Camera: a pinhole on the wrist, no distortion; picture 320 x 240 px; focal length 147.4 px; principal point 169.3 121.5 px. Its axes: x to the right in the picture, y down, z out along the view. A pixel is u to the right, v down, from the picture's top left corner.
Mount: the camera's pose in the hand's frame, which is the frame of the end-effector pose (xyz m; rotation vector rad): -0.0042 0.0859 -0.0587 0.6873 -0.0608 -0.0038
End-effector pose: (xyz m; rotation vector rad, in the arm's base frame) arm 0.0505 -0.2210 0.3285 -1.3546 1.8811 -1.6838
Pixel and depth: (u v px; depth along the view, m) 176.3 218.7 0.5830
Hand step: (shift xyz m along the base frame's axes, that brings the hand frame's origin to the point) 0.4637 -0.3885 -0.1983
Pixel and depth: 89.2 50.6 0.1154
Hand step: 0.0448 0.0644 0.0013
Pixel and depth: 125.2 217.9 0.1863
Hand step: 0.1249 -0.0515 -0.1279
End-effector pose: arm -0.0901 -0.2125 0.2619 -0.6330 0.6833 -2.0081
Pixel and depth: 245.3 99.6 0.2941
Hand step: -0.0436 -0.0846 0.2219
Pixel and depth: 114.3 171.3 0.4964
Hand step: 0.3261 0.1414 0.3285
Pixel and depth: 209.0 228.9 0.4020
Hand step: 0.2898 -0.1875 0.2931
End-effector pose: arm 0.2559 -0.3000 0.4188 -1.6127 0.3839 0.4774
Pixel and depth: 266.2 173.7 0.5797
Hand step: 0.3155 0.5607 -0.0988
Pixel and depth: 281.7 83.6 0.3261
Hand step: 0.2800 0.1785 0.0358
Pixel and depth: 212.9 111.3 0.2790
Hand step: 0.0971 0.1605 0.0498
